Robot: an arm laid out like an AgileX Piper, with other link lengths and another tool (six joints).
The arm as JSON. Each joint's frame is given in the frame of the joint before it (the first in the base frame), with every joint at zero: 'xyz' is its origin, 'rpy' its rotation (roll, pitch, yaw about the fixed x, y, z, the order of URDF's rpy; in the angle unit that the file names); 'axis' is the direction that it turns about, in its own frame. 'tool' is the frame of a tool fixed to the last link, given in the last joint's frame.
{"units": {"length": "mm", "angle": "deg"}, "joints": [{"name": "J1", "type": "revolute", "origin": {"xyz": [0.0, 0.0, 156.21], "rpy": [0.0, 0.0, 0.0]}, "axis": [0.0, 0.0, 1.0]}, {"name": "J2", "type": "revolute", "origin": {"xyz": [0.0, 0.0, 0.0], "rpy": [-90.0, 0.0, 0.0]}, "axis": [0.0, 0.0, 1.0]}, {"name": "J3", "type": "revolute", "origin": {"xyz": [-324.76, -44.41, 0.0], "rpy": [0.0, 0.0, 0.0]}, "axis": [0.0, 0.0, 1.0]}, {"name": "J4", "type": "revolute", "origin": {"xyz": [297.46, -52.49, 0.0], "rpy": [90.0, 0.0, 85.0]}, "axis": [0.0, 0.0, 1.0]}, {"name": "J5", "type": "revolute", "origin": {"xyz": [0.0, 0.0, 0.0], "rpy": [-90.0, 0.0, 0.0]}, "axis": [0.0, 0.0, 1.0]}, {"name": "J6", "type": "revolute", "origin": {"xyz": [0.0, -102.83, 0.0], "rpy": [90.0, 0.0, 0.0]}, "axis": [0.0, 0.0, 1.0]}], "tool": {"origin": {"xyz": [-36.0, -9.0, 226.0], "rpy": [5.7, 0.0, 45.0]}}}
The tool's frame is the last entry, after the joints.
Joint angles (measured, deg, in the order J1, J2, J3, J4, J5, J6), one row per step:
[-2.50 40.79 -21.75 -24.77 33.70 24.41]
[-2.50 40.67 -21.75 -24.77 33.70 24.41]
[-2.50 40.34 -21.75 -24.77 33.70 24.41]
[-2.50 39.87 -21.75 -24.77 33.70 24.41]
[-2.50 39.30 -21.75 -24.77 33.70 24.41]
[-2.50 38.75 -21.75 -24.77 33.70 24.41]
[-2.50 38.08 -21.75 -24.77 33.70 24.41]
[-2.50 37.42 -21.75 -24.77 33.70 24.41]
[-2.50 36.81 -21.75 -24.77 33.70 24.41]
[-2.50 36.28 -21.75 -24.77 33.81 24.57]
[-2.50 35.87 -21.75 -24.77 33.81 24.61]
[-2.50 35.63 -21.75 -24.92 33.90 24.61]
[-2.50 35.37 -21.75 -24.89 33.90 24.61]
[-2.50 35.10 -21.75 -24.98 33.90 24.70]
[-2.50 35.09 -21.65 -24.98 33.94 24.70]
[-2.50 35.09 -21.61 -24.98 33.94 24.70]
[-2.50 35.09 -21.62 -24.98 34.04 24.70]
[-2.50 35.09 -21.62 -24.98 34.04 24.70]
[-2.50 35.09 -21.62 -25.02 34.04 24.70]
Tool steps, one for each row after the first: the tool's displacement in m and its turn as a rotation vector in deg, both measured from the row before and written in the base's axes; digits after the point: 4 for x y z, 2 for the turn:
[0.0000 0.0000 0.0007 -0.01 -0.12 0.00]
[0.0000 0.0000 0.0019 -0.01 -0.33 0.00]
[0.0000 0.0000 0.0027 -0.02 -0.47 0.00]
[0.0000 0.0000 0.0033 -0.02 -0.57 0.00]
[-0.0001 0.0000 0.0032 -0.02 -0.55 0.00]
[-0.0001 0.0000 0.0039 -0.03 -0.67 0.00]
[-0.0002 0.0000 0.0038 -0.03 -0.66 0.00]
[-0.0002 0.0000 0.0035 -0.03 -0.61 0.00]
[-0.0006 -0.0003 0.0026 0.09 -0.47 -0.15]
[-0.0002 0.0000 0.0023 0.01 -0.42 -0.03]
[-0.0004 -0.0005 0.0012 -0.16 -0.15 -0.01]
[-0.0001 0.0001 0.0014 0.02 -0.26 0.00]
[-0.0002 -0.0003 0.0017 -0.03 -0.29 -0.04]
[-0.0005 -0.0001 -0.0011 0.00 0.13 -0.02]
[-0.0001 0.0000 -0.0004 0.00 0.04 0.00]
[-0.0003 -0.0002 -0.0003 0.00 0.08 -0.04]
[0.0000 0.0000 0.0000 0.00 0.00 0.00]
[0.0000 -0.0001 0.0001 -0.04 0.00 0.01]

